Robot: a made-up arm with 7 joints.
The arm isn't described. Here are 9 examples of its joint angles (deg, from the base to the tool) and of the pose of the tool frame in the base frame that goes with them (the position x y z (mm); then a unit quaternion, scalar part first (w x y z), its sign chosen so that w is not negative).
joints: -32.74 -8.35 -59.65 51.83 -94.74 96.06 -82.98
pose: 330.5 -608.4 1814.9 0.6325 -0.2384 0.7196 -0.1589
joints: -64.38 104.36 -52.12 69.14 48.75 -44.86 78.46
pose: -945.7 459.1 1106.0 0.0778 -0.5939 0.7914 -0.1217
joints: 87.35 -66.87 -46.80 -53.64 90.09 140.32 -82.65
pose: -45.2 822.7 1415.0 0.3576 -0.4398 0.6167 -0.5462
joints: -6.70 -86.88 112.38 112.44 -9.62 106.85 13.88
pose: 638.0 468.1 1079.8 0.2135 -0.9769 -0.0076 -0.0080
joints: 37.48 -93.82 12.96 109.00 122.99 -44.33 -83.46
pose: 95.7 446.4 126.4 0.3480 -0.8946 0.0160 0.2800
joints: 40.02 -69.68 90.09 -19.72 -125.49 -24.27 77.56
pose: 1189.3 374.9 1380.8 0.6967 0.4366 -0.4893 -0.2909
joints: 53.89 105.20 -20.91 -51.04 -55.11 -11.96 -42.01
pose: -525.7 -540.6 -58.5 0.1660 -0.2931 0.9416 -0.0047
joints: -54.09 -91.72 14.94 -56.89 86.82 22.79 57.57
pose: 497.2 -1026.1 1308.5 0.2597 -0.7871 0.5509 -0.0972
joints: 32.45 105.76 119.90 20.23 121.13 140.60 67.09
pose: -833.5 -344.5 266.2 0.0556 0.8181 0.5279 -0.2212
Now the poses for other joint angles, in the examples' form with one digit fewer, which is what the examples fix.
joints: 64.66 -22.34 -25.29 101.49 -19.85 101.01 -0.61
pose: 737 602 1233 0.436 0.523 -0.058 0.730
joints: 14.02 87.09 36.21 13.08 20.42 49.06 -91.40
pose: -1227 -400 978 0.076 0.614 0.504 -0.604
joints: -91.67 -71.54 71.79 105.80 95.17 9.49 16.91
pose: 643 -324 751 0.621 -0.701 0.039 0.348
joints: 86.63 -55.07 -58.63 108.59 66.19 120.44 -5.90
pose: 677 416 877 0.548 0.499 -0.494 0.454
